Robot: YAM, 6 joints.
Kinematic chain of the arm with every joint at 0, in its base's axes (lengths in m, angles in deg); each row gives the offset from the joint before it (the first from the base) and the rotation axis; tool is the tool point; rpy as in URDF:
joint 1: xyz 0 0 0.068 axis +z
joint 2: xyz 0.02 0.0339 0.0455 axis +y
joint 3: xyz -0.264 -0.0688 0 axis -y
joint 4: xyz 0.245 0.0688 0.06 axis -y
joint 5: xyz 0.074 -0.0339 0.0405 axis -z
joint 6: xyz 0.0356 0 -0.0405 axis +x
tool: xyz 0 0 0 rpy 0 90 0
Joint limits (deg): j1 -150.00..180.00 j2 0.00..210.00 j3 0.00..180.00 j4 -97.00..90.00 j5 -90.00..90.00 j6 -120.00..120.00
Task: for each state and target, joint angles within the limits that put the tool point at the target. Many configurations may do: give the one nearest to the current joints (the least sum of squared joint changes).
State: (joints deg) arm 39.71 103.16 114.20 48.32 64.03 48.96
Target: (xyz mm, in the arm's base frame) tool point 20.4 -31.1 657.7
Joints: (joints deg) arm 53.51 64.88 116.20 58.17 78.58 48.96
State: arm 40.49 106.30 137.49 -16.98 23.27 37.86
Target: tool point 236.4 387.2 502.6
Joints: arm 60.21 116.69 137.27 -14.74 21.12 37.86
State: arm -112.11 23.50 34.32 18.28 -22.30 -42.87
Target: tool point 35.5 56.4 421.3
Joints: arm -108.09 0.00 42.43 25.92 -27.13 -42.87
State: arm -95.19 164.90 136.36 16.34 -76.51 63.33
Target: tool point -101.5 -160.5 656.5
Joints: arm -133.11 118.98 180.00 50.87 -90.00 63.33
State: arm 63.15 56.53 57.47 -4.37 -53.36 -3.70
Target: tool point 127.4 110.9 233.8
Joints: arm 31.57 45.56 28.60 -17.26 -51.33 -3.70
